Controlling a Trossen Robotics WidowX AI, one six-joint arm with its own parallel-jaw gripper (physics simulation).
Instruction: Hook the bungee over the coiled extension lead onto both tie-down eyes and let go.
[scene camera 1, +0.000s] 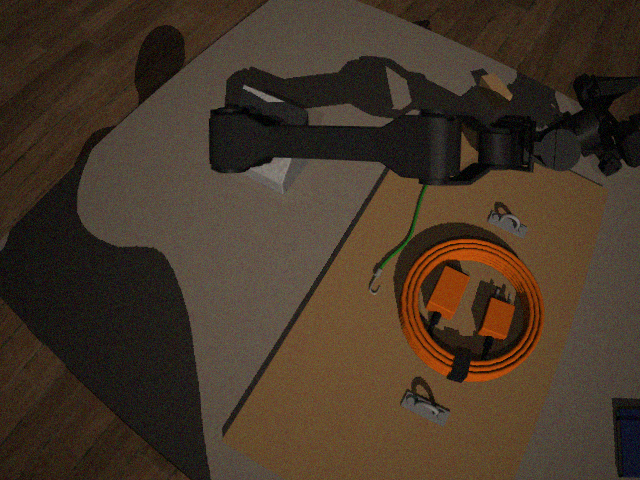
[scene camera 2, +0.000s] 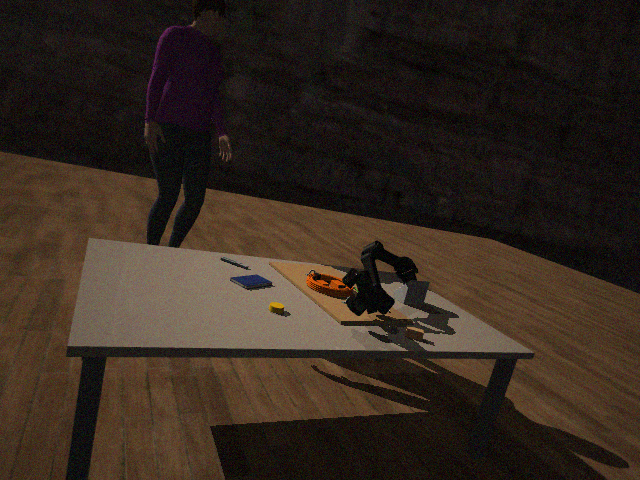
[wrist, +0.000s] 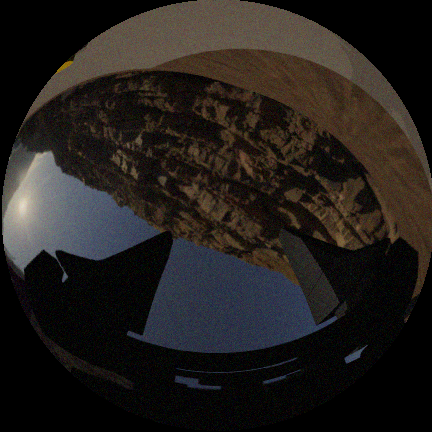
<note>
My gripper (scene camera 2: 367, 283) is open, holding nothing. Also in view: a wooden block (scene camera 1: 492, 88). An orange coiled extension lead (scene camera 1: 444, 300) sits on a brown board (scene camera 1: 332, 394).
The orange coiled extension lead also shows in scene camera 2 (scene camera 2: 319, 282). My gripper is seen too in the wrist view (wrist: 226, 234). The brown board is seen too in scene camera 2 (scene camera 2: 295, 273). The wrist view misses the wooden block: it is out of frame. The wrist view misses the orange coiled extension lead: it is out of frame.
</note>
